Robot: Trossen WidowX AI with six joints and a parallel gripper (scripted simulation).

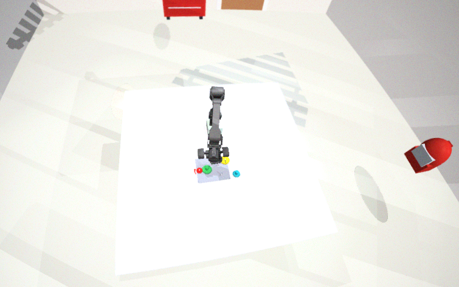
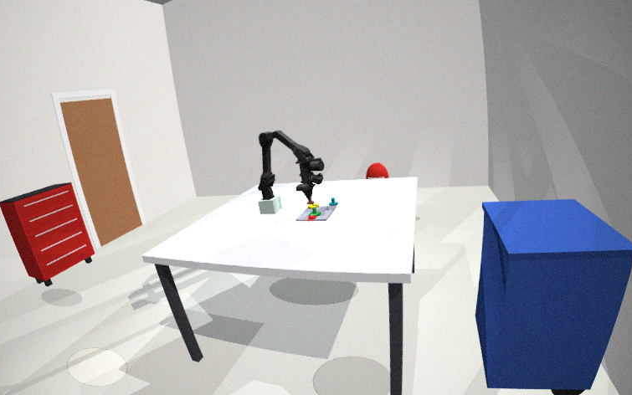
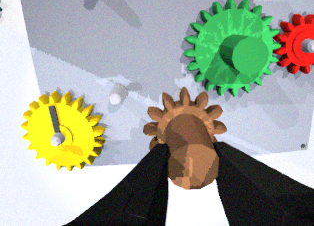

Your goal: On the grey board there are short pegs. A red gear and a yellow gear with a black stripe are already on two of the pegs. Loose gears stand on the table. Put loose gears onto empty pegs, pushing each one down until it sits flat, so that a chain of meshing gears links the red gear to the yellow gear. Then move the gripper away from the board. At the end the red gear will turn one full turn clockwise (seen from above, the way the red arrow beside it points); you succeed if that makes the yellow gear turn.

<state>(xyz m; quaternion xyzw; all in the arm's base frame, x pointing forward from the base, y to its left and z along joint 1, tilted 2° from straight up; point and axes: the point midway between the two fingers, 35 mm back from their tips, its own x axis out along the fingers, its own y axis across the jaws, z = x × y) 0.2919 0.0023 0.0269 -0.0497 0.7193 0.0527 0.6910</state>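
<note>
The brown gear lies 1 cm below my gripper tip. From my gripper tip the other things lie so: red gear (5 cm ahead, 8 cm to the right, 7 cm below); yellow gear (4 cm behind, 8 cm to the left, 7 cm below); green gear (4 cm ahead, 3 cm to the right, 6 cm below).
</note>
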